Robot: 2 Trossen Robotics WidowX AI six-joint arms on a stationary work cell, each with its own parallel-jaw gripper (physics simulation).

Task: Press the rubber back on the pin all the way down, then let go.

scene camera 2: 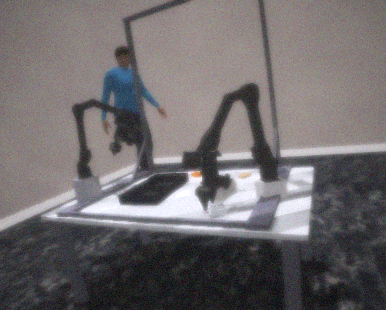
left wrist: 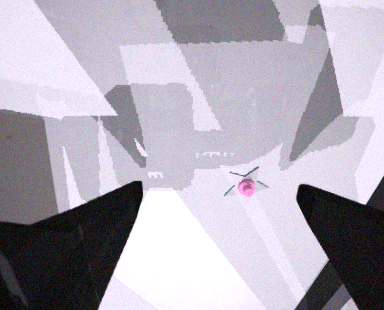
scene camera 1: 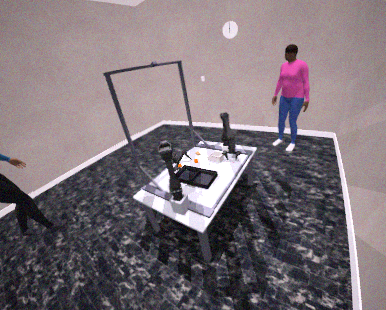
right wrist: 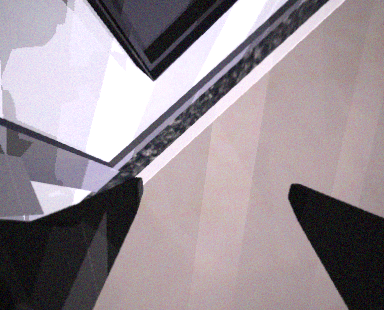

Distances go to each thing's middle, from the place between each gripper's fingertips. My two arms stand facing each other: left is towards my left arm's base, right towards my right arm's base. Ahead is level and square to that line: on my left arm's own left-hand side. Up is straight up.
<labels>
Right now the black tray [scene camera 2: 153,191] is 23 cm below my right hand, 14 cm to the left of it and 8 cm behind it. Also, from my right hand: white box [left wrist: 35,199]: 51 cm to the left, 22 cm below, 2 cm behind.
Now: left hand 180 mm past the white box and 20 mm below it. Also, from my left hand: black tray 240 mm behind, 360 mm to the right, 10 mm above.
</labels>
